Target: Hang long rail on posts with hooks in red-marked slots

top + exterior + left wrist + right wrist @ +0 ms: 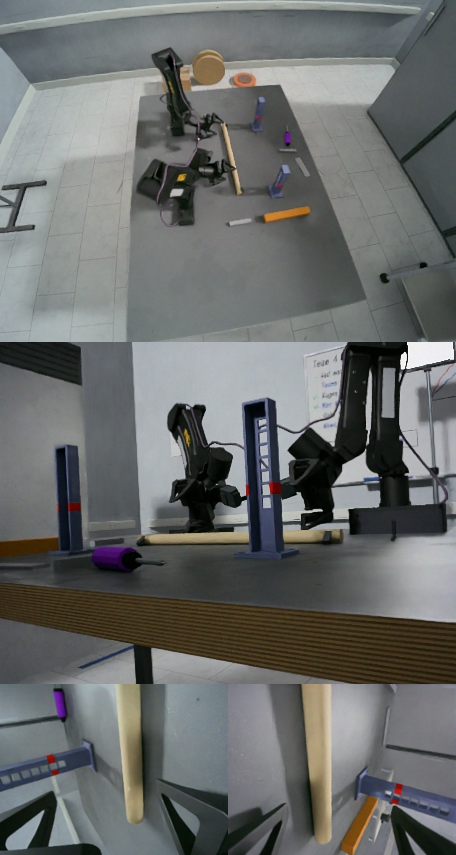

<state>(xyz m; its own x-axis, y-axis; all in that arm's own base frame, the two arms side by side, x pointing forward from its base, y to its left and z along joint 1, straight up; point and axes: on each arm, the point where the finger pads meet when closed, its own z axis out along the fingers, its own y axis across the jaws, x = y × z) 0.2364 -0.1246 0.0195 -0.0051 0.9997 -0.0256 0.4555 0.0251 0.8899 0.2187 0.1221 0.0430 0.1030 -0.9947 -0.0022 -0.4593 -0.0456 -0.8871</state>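
The long wooden rail lies 15 cm to the right of my left hand, 6 cm below it and 5 cm ahead of it. From my left hand the other things lie so: orange block 53 cm to the right, 23 cm ahead, 5 cm below; grey strip 41 cm ahead, 29 cm to the right, 7 cm below; black part 16 cm to the left, 6 cm below, 5 cm behind.
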